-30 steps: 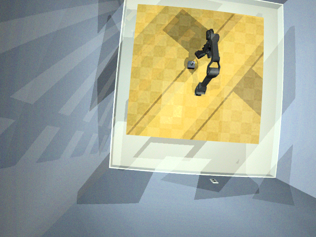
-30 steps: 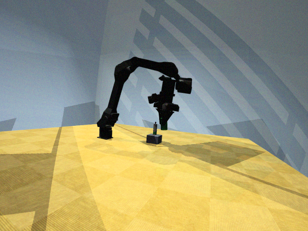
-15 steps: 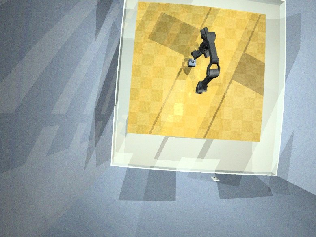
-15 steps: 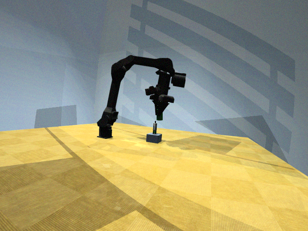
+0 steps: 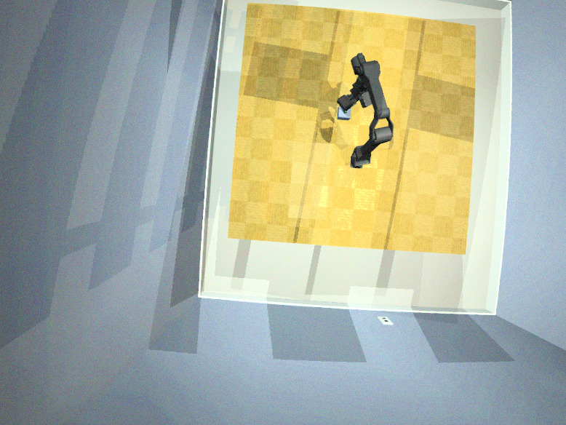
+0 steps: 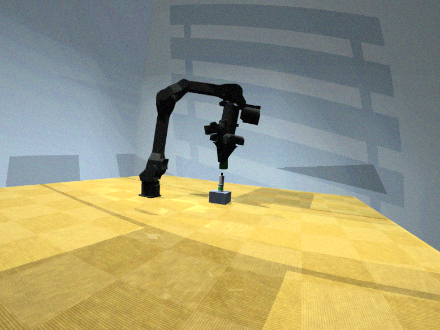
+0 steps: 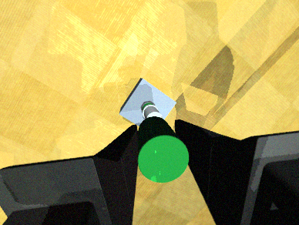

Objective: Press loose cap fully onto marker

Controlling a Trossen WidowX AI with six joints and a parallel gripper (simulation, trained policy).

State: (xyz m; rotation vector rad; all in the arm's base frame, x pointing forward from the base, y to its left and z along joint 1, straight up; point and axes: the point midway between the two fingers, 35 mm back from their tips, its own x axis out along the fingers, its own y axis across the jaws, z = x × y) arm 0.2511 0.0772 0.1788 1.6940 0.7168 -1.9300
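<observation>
The grey holder block lies 1 cm to the left of my gripper tip and 12 cm below it. The rest, counted from my gripper tip: green cap 1 cm ahead, 1 cm to the left, 1 cm above.
</observation>
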